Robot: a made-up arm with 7 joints.
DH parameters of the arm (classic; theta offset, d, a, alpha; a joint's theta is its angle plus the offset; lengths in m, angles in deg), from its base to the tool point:
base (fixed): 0 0 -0.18 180
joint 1: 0 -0.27 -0.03 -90
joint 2: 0 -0.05 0.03 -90
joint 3: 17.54 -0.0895 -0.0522 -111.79
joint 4: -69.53 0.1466 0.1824 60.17
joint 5: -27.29 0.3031 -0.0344 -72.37
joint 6: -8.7 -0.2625 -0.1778 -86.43
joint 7: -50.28 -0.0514 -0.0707 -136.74
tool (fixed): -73.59 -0.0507 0 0
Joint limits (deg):
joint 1: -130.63..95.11
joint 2: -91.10..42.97
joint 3: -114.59..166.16
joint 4: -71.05..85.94
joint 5: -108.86..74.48
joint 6: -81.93..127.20
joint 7: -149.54..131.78
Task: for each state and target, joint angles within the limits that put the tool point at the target. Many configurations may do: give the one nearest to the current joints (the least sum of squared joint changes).
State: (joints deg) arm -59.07 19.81 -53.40 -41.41 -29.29 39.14 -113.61
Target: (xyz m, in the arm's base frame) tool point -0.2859 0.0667 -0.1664
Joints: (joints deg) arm -58.10 26.09 -33.42 -58.37 -11.13 27.07 -111.10
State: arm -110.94 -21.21 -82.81 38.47 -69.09 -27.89 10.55
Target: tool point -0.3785 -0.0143 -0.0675
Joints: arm -113.57 -25.27 -84.90 36.65 -56.94 -51.06 10.80
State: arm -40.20 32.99 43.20 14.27 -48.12 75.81 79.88
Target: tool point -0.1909 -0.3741 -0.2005
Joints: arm -52.83 36.13 55.02 0.37 -56.93 75.80 68.87
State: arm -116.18 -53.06 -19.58 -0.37 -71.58 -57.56 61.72
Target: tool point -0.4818 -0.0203 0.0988
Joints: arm -89.64 -36.78 -31.91 -3.49 -76.46 -71.43 62.91
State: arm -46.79 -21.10 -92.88 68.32 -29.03 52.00 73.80
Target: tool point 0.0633 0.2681 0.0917
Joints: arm -34.36 -42.59 -114.59 85.94 -4.31 28.27 88.86
